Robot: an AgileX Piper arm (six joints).
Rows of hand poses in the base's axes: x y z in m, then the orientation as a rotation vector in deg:
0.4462, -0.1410, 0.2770, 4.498, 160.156, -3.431
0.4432, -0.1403, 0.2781, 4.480, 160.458, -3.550
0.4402, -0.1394, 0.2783, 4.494, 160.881, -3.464
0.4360, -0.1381, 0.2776, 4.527, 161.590, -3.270
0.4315, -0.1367, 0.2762, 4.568, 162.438, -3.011
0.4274, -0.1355, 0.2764, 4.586, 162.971, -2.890
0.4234, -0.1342, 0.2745, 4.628, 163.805, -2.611
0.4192, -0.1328, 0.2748, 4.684, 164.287, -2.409
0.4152, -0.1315, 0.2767, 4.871, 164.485, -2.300
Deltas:
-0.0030, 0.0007, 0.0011, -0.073, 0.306, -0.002
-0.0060, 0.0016, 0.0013, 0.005, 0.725, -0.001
-0.0102, 0.0029, 0.0006, 0.171, 1.427, 0.000
-0.0147, 0.0043, -0.0008, 0.386, 2.265, 0.003
-0.0188, 0.0055, -0.0006, 0.491, 2.793, 0.005
-0.0228, 0.0068, -0.0025, 0.718, 3.617, 0.010
-0.0270, 0.0082, -0.0022, 0.879, 4.093, -0.004
-0.0310, 0.0095, -0.0003, 0.983, 4.289, -0.119

